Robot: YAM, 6 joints.
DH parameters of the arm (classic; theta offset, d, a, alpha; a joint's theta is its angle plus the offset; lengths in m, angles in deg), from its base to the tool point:
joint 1: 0 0.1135 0.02 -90
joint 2: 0 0 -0.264 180
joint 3: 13.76 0 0.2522 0
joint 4: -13.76 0 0.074 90
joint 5: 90 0 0 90
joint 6: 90 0.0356 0 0
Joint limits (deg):
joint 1: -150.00..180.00
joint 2: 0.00..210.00
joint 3: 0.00..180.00
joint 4: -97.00..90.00
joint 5: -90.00..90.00
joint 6: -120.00..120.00
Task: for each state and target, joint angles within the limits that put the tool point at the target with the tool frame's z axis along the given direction. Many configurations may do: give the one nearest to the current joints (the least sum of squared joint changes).
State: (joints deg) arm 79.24 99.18 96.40 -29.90 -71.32 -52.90
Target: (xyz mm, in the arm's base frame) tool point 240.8 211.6 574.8 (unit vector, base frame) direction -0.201 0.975 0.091
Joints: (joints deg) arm 35.50 97.83 129.67 -19.11 -65.61 -52.90
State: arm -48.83 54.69 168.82 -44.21 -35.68 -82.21
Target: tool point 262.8 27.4 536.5 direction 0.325 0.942 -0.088
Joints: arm -1.40 87.15 119.97 -49.06 -71.68 -82.21
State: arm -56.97 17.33 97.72 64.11 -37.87 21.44
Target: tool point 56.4 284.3 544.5 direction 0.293 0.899 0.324
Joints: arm -100.33 32.93 105.75 88.11 -7.31 21.44
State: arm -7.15 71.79 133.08 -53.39 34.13 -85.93
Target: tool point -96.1 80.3 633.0 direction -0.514 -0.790 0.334
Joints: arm -54.34 51.79 137.87 -41.78 61.43 -85.93
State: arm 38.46 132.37 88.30 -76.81 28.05 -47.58
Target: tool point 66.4 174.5 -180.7 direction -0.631 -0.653 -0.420
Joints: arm 65.80 178.79 74.86 -49.89 -17.92 -47.58
